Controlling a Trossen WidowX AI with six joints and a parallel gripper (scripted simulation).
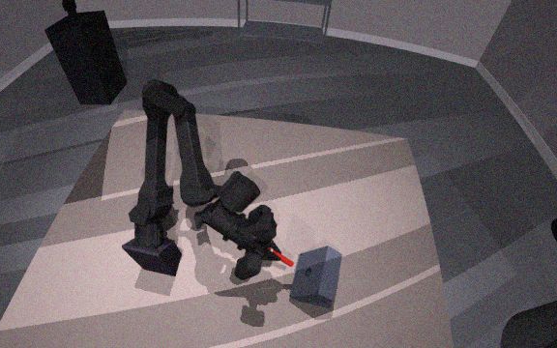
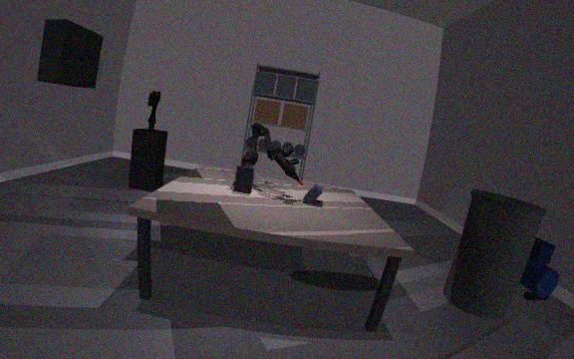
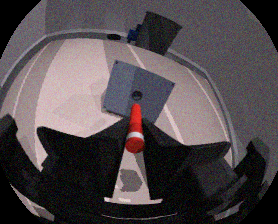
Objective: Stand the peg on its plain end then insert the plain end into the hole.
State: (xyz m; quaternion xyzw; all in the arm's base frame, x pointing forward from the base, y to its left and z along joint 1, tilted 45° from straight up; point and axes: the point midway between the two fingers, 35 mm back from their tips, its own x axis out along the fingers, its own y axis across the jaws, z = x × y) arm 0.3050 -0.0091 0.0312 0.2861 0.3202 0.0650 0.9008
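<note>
The sloped panel lies 10 cm ahead of my gripper tip, 2 cm to the right of it and 7 cm below it. From my gripper tip the other things lie so: red peg: 1 cm behind, 1 cm above.
</note>
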